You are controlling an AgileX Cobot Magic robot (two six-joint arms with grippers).
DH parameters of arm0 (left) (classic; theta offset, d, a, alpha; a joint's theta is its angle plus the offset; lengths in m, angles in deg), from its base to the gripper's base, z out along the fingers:
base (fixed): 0 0 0 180
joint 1: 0 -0.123 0 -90
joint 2: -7.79 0 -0.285 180
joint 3: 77.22 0 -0.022 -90
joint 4: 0 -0.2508 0 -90
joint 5: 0 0 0.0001 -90
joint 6: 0 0.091 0 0
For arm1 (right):
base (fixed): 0 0 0 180
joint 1: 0 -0.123 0 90
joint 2: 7.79 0 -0.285 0
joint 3: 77.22 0 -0.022 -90
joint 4: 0 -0.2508 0 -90
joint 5: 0 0 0.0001 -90
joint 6: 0 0.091 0 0
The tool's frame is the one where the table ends.
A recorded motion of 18 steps. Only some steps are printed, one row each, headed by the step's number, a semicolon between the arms.
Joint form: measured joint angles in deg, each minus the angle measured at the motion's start. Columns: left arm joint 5, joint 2, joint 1, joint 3, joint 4, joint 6; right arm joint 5, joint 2, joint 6, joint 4, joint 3, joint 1.
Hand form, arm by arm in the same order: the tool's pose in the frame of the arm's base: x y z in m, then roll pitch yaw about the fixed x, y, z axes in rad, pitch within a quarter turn. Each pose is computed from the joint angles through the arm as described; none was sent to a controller.
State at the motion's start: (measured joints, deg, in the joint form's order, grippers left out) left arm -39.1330 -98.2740 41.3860 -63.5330 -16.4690 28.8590; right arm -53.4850 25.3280 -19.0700 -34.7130 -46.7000 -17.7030
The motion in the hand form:
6: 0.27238 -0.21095 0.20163 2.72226 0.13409 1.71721; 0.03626 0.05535 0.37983 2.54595 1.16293 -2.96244
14: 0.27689 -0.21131 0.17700 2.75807 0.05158 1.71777; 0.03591 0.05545 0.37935 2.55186 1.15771 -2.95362
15: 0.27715 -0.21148 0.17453 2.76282 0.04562 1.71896; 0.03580 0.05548 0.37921 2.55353 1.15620 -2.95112
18: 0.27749 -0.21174 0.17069 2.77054 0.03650 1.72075; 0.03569 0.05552 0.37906 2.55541 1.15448 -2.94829
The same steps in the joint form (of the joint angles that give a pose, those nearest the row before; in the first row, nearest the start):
6: -0.21 -1.39 -0.12 0.00 -4.92 -4.45; -0.04 0.00 0.01 0.01 0.00 -0.01
14: -1.20 -5.49 -0.23 0.00 -6.63 -4.84; -0.42 0.00 0.01 0.01 0.00 -0.02
15: -1.25 -5.90 -0.23 0.00 -6.65 -4.90; -0.53 0.00 0.00 0.01 0.00 -0.01
18: -1.33 -6.53 -0.23 0.00 -6.65 -4.96; -0.66 0.00 -0.01 -0.01 0.00 0.01

